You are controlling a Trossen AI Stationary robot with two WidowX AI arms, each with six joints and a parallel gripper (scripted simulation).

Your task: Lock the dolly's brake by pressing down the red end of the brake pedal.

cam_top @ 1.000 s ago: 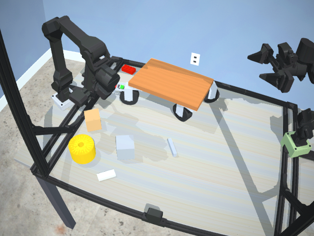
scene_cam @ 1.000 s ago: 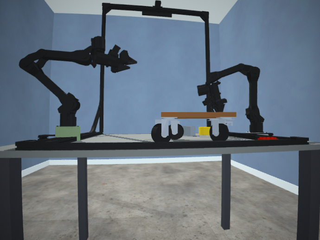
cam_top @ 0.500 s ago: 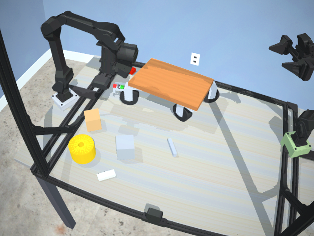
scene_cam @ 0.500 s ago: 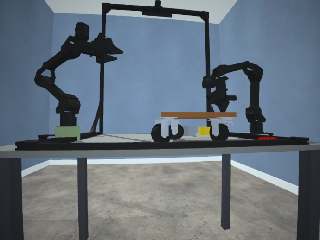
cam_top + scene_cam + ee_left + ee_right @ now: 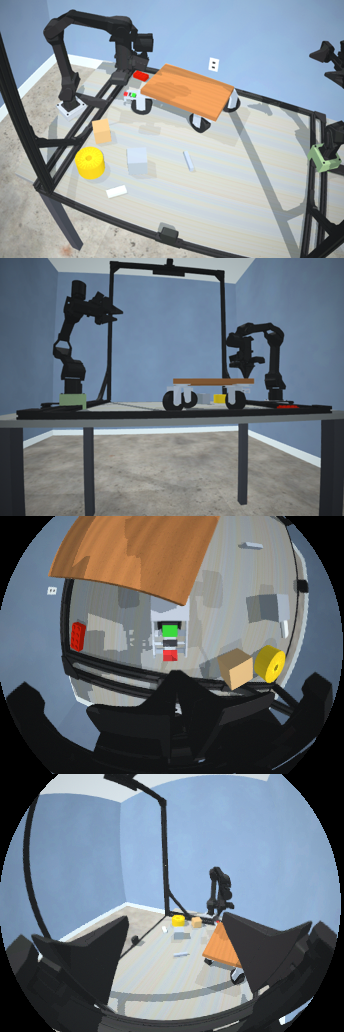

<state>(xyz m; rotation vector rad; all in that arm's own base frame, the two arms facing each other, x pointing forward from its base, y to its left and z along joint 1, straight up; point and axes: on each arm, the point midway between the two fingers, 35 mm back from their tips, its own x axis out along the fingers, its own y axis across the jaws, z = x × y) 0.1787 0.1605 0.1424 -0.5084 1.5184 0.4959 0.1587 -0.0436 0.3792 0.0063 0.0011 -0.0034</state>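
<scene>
The brake pedal is 1 cm to the right of my left hand and 9 cm below it. The rest, counted from my left hand: red brick 23 cm ahead, 2 cm to the left, 15 cm below; tan cube 16 cm behind, 4 cm to the left, 14 cm below; grey cube 25 cm behind, 13 cm to the right, 14 cm below.
</scene>
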